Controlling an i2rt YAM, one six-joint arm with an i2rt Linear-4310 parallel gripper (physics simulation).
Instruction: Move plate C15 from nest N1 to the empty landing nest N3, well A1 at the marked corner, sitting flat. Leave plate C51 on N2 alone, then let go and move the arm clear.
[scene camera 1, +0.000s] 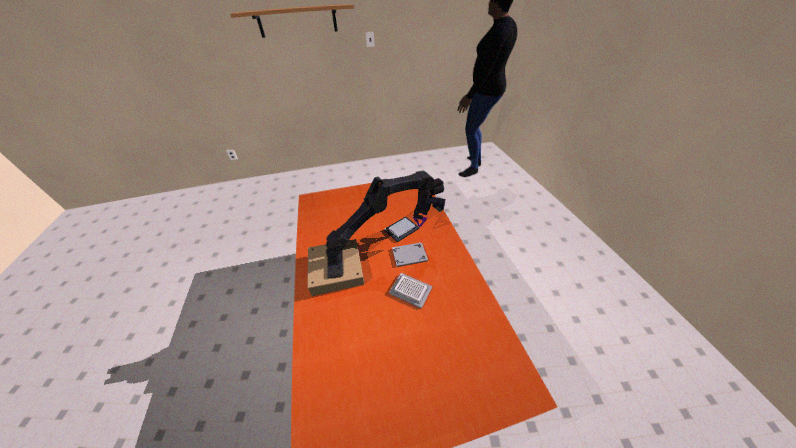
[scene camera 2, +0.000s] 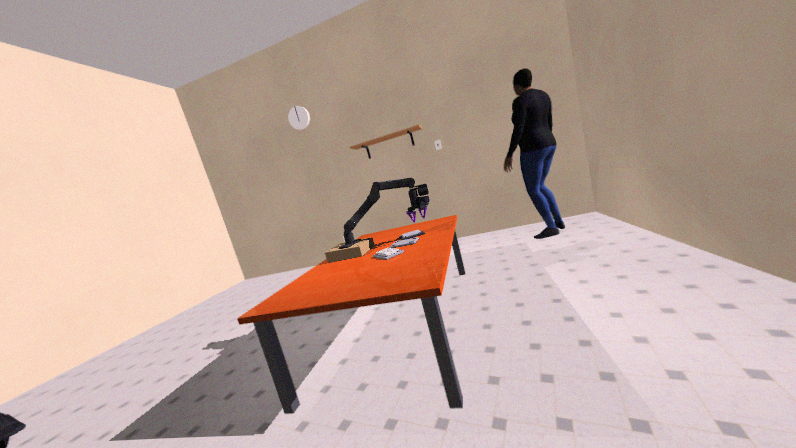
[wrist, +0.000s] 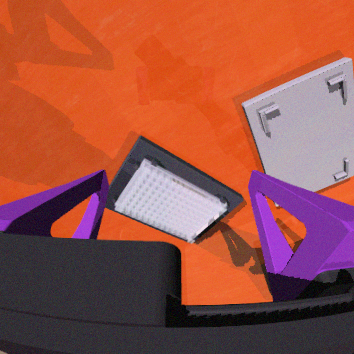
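Note:
My gripper (scene camera 1: 420, 221) (scene camera 2: 418, 219) (wrist: 178, 177) is open, its purple fingers spread wide with nothing between them. It hangs above the table beyond the far nest. In the wrist view a clear-white plate, C15 (scene camera 1: 402, 227) (scene camera 2: 412, 234) (wrist: 170, 202), rests on a dark nest (wrist: 142, 147) below and between the fingertips. Its print and well A1 are unreadable. A light grey nest (scene camera 1: 409, 254) (scene camera 2: 405, 242) (wrist: 305, 135) with corner brackets is empty in the middle. Plate C51 (scene camera 1: 411, 288) (scene camera 2: 388, 252) sits on the nearest grey nest (scene camera 1: 421, 303). Nest numbers are unreadable.
The arm stands on a wooden base block (scene camera 1: 335, 281) (scene camera 2: 344, 255) at the left edge of the orange table (scene camera 1: 401, 361) (scene camera 2: 356, 286). A person (scene camera 1: 494, 55) (scene camera 2: 534, 119) in black stands beyond the table. A wall shelf (scene camera 1: 292, 11) (scene camera 2: 387, 137) hangs behind.

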